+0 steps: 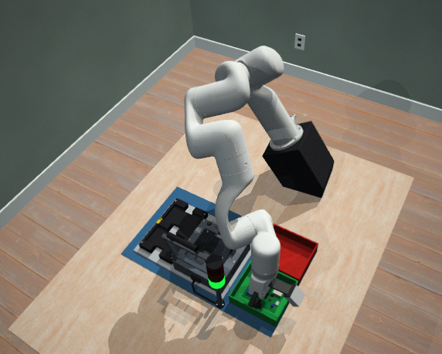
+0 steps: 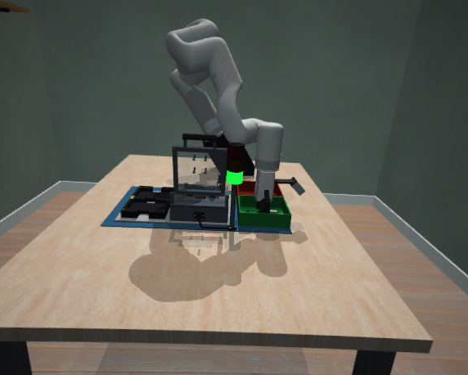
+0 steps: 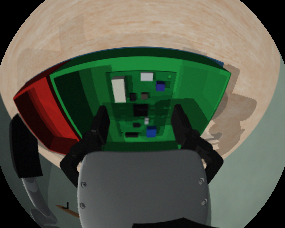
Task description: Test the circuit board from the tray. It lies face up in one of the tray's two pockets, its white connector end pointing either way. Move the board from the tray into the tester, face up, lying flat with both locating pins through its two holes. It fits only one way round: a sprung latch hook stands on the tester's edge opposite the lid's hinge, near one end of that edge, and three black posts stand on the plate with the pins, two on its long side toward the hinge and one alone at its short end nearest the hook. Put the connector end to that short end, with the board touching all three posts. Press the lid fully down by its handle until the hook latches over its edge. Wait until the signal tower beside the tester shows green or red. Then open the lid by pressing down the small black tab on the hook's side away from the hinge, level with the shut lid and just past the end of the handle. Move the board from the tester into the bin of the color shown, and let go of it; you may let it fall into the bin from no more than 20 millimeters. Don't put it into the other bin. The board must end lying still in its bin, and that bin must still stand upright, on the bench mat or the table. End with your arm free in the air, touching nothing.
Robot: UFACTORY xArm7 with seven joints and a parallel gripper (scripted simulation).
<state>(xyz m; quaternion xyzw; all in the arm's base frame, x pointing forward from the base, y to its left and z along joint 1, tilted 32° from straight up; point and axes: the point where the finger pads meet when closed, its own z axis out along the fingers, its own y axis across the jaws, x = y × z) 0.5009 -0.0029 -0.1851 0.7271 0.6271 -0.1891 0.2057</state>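
My gripper is now right at the green bin. From my hand the other things lie so: green circuit board (10 mm below); tester plate (190 mm to the right, 70 mm behind, 50 mm above); red bin (150 mm behind, 20 mm to the left).
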